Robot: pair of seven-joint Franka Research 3 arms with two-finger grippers.
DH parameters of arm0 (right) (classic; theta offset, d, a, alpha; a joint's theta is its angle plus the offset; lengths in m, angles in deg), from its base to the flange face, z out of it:
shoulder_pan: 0 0.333 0 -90
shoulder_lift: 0 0 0 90
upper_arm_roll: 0 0.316 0.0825 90
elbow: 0 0 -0.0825 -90
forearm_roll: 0 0.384 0 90
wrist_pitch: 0 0 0.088 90
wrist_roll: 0 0.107 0 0
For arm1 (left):
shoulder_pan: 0 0.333 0 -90
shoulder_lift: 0 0 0 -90
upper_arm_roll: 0 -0.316 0.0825 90
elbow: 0 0 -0.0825 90
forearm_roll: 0 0.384 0 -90
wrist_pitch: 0 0 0.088 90
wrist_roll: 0 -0.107 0 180
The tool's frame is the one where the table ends.
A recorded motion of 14 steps. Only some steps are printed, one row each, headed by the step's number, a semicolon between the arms.
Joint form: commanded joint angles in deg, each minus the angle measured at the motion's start. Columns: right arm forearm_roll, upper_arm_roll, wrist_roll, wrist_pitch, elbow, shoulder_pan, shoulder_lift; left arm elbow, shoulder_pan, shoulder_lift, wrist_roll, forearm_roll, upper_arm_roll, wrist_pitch.
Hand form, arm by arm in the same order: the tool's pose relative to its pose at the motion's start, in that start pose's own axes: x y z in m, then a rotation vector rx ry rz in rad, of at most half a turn. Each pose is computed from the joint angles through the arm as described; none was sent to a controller.
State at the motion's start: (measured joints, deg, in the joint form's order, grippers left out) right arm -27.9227 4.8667 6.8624 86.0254 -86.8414 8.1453 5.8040; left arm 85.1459 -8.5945 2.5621 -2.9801 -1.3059 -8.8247 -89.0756
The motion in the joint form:
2: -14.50 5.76 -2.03 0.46 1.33 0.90 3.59; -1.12 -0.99 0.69 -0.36 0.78 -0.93 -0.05
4: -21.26 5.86 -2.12 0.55 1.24 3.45 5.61; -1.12 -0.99 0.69 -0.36 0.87 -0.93 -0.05
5: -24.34 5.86 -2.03 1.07 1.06 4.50 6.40; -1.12 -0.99 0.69 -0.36 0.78 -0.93 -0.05
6: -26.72 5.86 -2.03 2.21 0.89 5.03 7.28; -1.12 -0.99 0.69 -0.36 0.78 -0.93 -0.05
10: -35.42 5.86 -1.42 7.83 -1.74 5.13 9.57; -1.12 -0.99 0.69 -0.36 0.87 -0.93 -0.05
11: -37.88 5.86 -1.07 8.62 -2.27 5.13 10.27; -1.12 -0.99 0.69 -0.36 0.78 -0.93 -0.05
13: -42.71 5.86 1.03 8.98 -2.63 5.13 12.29; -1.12 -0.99 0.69 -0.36 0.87 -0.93 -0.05
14: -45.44 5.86 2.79 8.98 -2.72 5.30 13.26; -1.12 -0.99 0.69 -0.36 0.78 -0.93 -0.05
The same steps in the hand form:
2: 0.0191 -0.0422 -0.0126 -0.2403 0.0673 -0.1366; 0.0038 -0.0001 -0.0025 0.0168 0.0077 0.0074
4: 0.0286 -0.0655 -0.0109 -0.3589 0.0869 -0.1880; 0.0038 -0.0003 -0.0025 0.0184 0.0077 0.0074
5: 0.0329 -0.0756 -0.0107 -0.4118 0.1047 -0.2090; 0.0038 -0.0001 -0.0025 0.0168 0.0077 0.0074
6: 0.0390 -0.0835 -0.0077 -0.4500 0.1243 -0.2295; 0.0038 -0.0001 -0.0025 0.0168 0.0077 0.0074
10: 0.0593 -0.1023 0.0164 -0.5842 0.1926 -0.3021; 0.0038 -0.0003 -0.0025 0.0184 0.0077 0.0074
11: 0.0639 -0.1064 0.0234 -0.6228 0.2023 -0.3170; 0.0038 -0.0001 -0.0025 0.0168 0.0077 0.0074
13: 0.0743 -0.1141 0.0399 -0.6977 0.2124 -0.3180; 0.0038 -0.0003 -0.0025 0.0184 0.0077 0.0074
14: 0.0789 -0.1186 0.0460 -0.7391 0.2263 -0.3073; 0.0038 -0.0001 -0.0025 0.0168 0.0077 0.0074

